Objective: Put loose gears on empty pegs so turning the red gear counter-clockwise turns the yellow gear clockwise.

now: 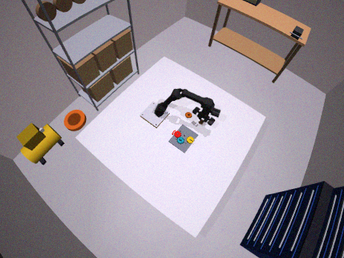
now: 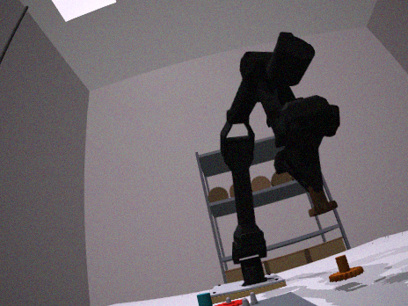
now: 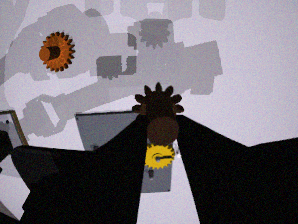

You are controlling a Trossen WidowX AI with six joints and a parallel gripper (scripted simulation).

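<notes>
Now: the teal gear 200 mm to the right of my gripper tip, 120 mm below it and 30 mm behind it. Round my gripper tip: brown gear (10 mm below); then orange gear (160 mm behind, 130 mm below, 40 mm to the left); then yellow gear (140 mm to the right, 130 mm below, 20 mm ahead).
</notes>
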